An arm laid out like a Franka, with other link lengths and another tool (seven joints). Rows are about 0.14 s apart.
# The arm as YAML. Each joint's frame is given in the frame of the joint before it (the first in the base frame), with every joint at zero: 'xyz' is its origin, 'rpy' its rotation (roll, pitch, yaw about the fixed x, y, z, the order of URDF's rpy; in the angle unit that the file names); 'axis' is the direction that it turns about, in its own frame. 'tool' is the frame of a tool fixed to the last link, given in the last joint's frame.
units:
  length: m
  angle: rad
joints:
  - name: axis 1
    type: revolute
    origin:
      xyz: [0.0, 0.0, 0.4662]
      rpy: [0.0, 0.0, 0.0]
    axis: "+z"
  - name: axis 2
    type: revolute
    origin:
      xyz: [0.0, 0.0, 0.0]
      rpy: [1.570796, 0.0, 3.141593]
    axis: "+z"
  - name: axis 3
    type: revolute
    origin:
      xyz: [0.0, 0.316, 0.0]
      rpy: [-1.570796, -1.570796, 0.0]
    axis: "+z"
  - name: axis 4
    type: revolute
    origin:
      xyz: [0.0, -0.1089, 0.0]
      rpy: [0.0, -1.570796, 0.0]
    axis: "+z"
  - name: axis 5
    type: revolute
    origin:
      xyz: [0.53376, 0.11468, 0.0]
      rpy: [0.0, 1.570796, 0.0]
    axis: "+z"
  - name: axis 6
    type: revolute
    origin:
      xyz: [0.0, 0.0, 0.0]
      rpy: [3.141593, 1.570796, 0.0]
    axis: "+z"
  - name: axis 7
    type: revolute
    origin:
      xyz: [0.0, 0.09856, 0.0]
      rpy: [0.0, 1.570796, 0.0]
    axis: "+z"
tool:
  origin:
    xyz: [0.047, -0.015, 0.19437]
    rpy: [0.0, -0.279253, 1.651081]
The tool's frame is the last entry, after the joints.
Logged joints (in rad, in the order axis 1, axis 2, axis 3, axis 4, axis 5, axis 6, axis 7), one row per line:
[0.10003, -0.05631, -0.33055, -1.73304, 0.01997, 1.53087, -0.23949]
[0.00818, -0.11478, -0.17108, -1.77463, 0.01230, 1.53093, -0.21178]
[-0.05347, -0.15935, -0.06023, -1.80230, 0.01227, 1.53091, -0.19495]
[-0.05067, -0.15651, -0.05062, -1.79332, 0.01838, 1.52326, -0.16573]
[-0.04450, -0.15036, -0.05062, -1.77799, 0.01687, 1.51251, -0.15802]
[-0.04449, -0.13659, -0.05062, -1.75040, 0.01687, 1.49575, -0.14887]
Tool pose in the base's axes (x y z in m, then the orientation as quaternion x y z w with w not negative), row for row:
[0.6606, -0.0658, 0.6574, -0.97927, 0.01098, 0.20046, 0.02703]
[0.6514, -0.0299, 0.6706, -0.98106, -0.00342, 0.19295, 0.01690]
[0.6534, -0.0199, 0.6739, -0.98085, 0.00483, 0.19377, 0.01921]
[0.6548, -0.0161, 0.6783, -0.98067, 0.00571, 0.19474, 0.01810]
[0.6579, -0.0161, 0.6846, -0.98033, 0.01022, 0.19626, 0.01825]
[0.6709, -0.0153, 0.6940, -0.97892, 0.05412, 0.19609, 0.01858]
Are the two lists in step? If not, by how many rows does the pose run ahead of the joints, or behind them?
The pose runs 1 row ahead of the joints: the pose in row i belongs to the joints in row i + 1.
